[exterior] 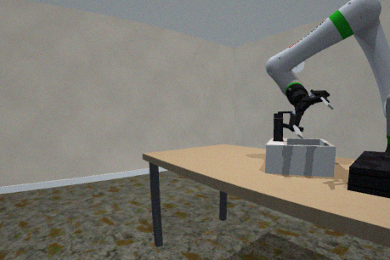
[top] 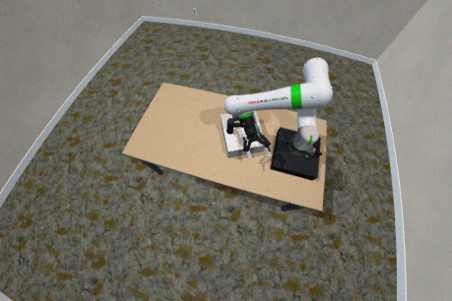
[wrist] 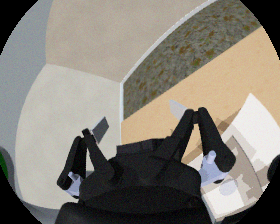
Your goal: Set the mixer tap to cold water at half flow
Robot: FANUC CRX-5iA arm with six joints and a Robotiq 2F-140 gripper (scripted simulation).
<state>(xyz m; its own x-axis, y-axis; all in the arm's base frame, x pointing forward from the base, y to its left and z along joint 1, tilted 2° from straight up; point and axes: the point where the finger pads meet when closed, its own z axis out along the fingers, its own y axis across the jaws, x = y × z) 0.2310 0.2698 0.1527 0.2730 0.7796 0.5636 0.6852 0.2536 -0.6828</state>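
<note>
Now: the lever 25 cm ahead of my hand, 18 cm to the right of it and 4 cm above it. Round my hand: black mixer tap (27 cm ahead, 16 cm to the right); white basin (21 cm to the right, 19 cm below, 19 cm ahead).
</note>
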